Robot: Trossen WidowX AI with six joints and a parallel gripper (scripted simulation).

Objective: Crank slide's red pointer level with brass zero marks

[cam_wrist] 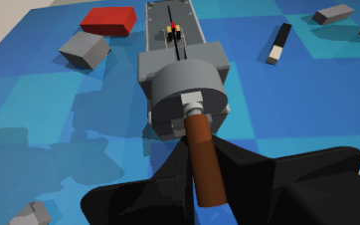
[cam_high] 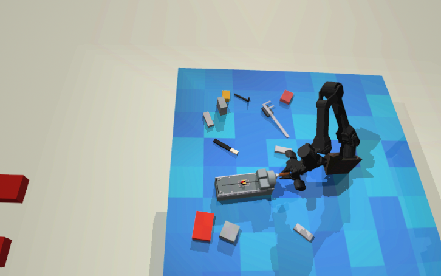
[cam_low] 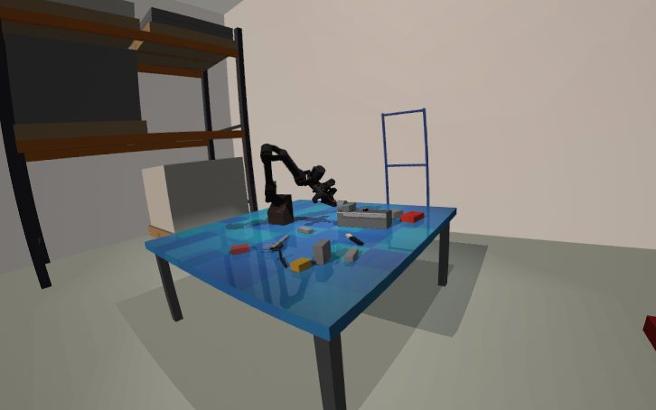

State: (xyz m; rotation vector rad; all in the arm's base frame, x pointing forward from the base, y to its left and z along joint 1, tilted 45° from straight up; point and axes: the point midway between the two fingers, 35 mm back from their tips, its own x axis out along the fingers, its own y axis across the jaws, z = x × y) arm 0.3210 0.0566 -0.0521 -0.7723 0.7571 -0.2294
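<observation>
The brown crank handle lies 30 mm above my gripper tip and 20 mm behind it. Also, from my gripper tip: red block: 530 mm to the right, 150 mm behind, 80 mm below; then red pointer: 170 mm ahead, 10 mm to the left, 10 mm below; then black key: 520 mm to the right, 90 mm ahead, 80 mm below.
</observation>
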